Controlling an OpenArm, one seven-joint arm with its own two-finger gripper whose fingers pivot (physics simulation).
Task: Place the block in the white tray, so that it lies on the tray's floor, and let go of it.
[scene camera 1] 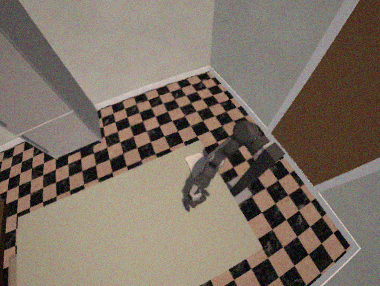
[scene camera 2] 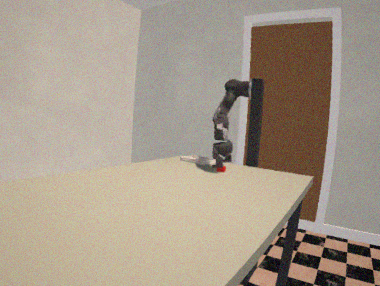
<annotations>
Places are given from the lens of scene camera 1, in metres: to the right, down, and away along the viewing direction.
dark arm post [scene camera 1: 270,155]: 0.31, 0.05, 0.56
</annotations>
